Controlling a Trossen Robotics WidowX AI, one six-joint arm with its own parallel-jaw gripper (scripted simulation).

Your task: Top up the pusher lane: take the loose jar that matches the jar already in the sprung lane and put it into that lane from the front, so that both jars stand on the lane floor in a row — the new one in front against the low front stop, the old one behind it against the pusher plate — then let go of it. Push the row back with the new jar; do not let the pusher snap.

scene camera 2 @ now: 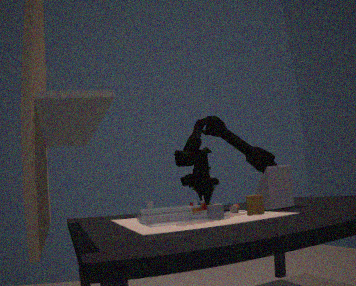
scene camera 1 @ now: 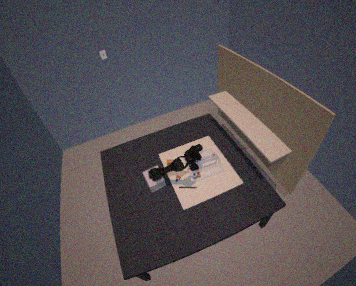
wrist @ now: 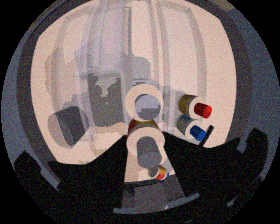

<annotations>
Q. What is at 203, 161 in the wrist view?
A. My gripper.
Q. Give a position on a tan shelf wall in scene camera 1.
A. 300, 122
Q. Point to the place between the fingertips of my gripper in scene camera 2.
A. At 205, 204
</annotations>
